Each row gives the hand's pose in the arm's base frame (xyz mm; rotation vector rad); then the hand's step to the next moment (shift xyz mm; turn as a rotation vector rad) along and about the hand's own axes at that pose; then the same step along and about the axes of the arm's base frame.
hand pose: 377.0 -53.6 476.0 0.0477 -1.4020 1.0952
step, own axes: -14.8 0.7 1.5 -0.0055 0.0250 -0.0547
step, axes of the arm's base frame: 1.5 -9.1 -11.7 0.0265 0.0438 -0.0320
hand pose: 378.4 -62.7 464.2 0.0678 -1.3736 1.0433
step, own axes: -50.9 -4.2 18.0 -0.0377 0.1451 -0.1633
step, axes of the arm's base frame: -3.2 -41.7 -34.4 0.0378 0.1595 -0.1492
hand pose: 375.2 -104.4 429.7 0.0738 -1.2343 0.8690
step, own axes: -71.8 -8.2 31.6 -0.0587 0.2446 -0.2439
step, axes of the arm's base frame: -24.3 -59.6 -45.5 0.0392 0.2561 -0.2359
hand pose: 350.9 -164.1 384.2 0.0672 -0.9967 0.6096
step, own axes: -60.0 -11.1 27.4 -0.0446 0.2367 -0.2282
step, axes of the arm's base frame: -38.8 -45.1 -30.5 0.0367 0.2508 -0.2141
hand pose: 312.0 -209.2 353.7 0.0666 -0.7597 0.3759
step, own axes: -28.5 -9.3 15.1 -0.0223 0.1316 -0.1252
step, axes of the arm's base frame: -25.5 -20.4 -7.8 0.0210 0.1399 -0.1161
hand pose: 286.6 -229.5 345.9 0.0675 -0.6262 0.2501
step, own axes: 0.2 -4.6 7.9 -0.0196 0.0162 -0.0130
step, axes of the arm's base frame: -3.2 -5.5 6.6 -0.0120 0.0133 -0.0222
